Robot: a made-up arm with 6 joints. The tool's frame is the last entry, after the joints. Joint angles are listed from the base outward. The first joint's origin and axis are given. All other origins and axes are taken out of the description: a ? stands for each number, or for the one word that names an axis. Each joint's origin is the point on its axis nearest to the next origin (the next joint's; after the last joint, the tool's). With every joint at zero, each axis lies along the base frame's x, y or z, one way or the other. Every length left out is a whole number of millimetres.
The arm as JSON. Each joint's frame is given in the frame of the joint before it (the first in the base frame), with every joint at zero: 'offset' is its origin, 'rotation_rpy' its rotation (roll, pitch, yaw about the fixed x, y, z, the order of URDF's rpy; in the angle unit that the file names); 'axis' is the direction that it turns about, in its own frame. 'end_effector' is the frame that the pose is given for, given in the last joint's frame.
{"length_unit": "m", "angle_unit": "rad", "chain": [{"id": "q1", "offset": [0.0, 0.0, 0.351], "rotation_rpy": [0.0, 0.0, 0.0], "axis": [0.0, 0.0, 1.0]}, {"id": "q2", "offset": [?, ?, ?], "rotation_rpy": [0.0, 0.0, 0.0], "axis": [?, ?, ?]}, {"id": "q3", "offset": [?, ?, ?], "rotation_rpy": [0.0, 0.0, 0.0], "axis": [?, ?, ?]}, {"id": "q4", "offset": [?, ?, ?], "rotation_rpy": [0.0, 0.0, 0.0], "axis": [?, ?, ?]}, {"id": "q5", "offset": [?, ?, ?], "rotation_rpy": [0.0, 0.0, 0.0], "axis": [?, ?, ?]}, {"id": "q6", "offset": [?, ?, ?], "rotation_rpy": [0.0, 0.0, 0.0], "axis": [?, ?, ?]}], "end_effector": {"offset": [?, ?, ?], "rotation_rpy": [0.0, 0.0, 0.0]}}
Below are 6 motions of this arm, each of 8 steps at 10 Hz.
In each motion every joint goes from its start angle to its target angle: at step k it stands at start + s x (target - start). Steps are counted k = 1, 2, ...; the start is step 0. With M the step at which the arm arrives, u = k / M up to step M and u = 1 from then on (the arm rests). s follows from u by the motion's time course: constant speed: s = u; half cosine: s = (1 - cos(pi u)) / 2; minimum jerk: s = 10 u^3 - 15 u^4 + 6 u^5.
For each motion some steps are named. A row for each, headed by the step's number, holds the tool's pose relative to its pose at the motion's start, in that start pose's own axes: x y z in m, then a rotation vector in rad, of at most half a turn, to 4 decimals.
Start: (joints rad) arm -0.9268 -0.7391 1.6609 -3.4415 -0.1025 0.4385
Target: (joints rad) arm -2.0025 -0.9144 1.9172 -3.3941 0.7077 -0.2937
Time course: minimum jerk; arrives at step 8
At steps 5, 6, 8:
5: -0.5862 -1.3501 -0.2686 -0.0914 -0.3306 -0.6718
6: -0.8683 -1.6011 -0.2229 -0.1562 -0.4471 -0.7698
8: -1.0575 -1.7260 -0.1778 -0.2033 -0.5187 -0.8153

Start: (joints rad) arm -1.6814 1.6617 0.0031 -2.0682 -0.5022 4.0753
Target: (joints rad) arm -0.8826 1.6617 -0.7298 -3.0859 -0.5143 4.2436
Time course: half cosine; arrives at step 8
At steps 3, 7, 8:
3: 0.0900 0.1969 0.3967 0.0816 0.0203 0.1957
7: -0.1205 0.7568 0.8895 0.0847 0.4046 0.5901
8: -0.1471 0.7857 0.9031 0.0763 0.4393 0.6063

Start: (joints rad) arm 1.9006 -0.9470 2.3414 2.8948 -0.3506 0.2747
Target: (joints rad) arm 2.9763 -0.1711 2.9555 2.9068 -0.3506 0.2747
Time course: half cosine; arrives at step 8
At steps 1, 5, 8:
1: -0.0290 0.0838 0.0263 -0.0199 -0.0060 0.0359
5: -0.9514 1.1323 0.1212 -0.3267 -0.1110 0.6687
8: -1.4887 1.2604 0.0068 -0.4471 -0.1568 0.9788

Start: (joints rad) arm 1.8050 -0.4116 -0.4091 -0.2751 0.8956 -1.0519
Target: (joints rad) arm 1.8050 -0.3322 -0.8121 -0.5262 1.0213 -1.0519
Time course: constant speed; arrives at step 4
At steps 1, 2, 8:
1: -0.0674 -0.1353 -0.0187 0.0097 -0.0209 -0.1082
2: -0.1491 -0.2609 -0.0304 0.0110 -0.0465 -0.2166
8: -0.3494 -0.4752 -0.0318 -0.0128 -0.1090 -0.4315

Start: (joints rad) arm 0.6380 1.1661 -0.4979 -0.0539 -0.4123 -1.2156
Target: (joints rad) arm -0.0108 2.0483 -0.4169 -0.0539 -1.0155 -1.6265
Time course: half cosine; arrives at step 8
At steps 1, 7, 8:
1: 0.0441 -0.0187 0.0295 0.0376 0.0286 -0.0466
7: 0.9253 -0.6929 0.0623 0.6061 0.8021 -1.2296
8: 0.9472 -0.7187 0.0379 0.6081 0.8350 -1.2803

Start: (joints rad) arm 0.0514 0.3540 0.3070 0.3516 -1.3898 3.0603
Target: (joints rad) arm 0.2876 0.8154 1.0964 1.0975 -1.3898 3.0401
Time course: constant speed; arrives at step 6
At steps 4, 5, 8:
4: -0.1561 -0.1945 -0.3193 -0.0807 0.3124 0.4495
5: -0.1952 -0.2600 -0.3678 -0.0790 0.3924 0.5575
8: -0.2331 -0.3303 -0.4012 -0.0682 0.4717 0.6633

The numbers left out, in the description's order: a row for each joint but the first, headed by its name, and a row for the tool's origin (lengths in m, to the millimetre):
q2: xyz 0.232 0.0 0.0, axis 0.0 1.0 0.0
q3: xyz 0.0 0.0 1.233, axis 0.0 -1.0 0.0
q4: xyz 1.083 0.0 0.224, axis -1.0 0.0 0.0
q5: xyz 0.0 0.0 0.0, axis 0.0 -1.0 0.0
q6: xyz 0.247 0.0 0.0, axis -1.0 0.0 0.0
tool: xyz 0.0 0.0 0.0

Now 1 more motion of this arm.
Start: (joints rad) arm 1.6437 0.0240 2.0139 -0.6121 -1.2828 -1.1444
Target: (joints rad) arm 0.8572 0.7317 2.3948 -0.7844 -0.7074 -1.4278
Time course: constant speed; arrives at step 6
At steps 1, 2, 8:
1: 0.1433 -0.1354 0.0578 0.0085 -0.0864 -0.0124
2: 0.2428 -0.2878 0.1459 0.0145 -0.1760 -0.0178
8: 0.1290 -0.8740 0.6740 -0.0078 -0.5531 0.0420

